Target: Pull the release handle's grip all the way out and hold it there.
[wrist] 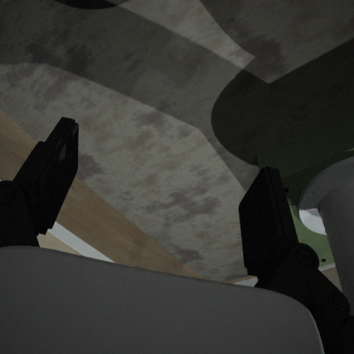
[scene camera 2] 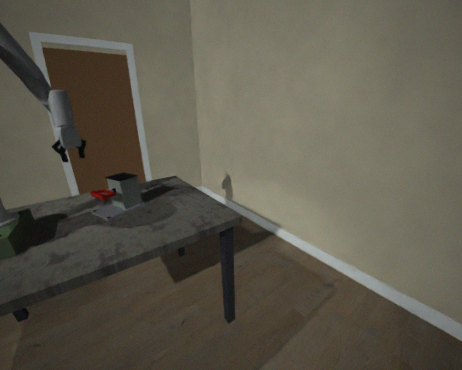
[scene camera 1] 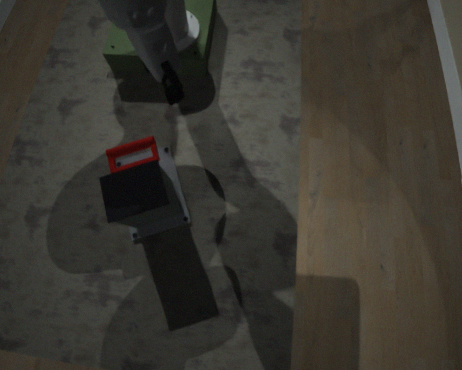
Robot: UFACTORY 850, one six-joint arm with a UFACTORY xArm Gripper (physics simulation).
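The release handle's red grip [scene camera 1: 131, 144] [scene camera 2: 97, 196] is a rectangular loop. It stands out from the side of a grey box with a black top [scene camera 1: 134, 192] [scene camera 2: 127, 194], on the side facing the arm's base, above the table. The box stands on a light base plate [scene camera 1: 176, 177] [scene camera 2: 106, 213] with dark bolts. My gripper [scene camera 1: 173, 96] [scene camera 2: 73, 158] [wrist: 166, 165] is open and empty. It hangs well above the table, apart from the grip, towards the arm's base. The handle does not show in the wrist view.
The arm's green pedestal [scene camera 1: 120, 42] [scene camera 2: 15, 235] [wrist: 290, 150] stands on the mottled grey table [scene camera 1: 260, 125] [scene camera 2: 200, 212] [wrist: 150, 165]. Large shadows of the arm and the box fall across the table top. A brown door [scene camera 2: 95, 110] is in the wall behind.
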